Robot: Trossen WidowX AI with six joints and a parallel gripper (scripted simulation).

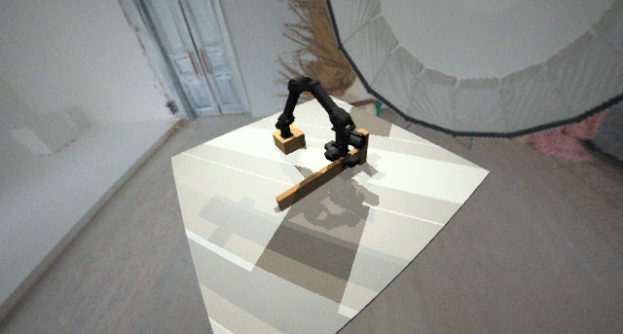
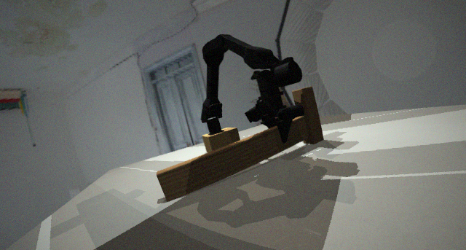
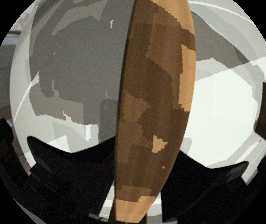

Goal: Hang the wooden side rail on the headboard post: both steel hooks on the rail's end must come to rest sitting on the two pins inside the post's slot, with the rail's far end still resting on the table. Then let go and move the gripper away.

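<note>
Right now my gripper tip is 130 mm to the right of the headboard post and 40 mm below it.
</note>
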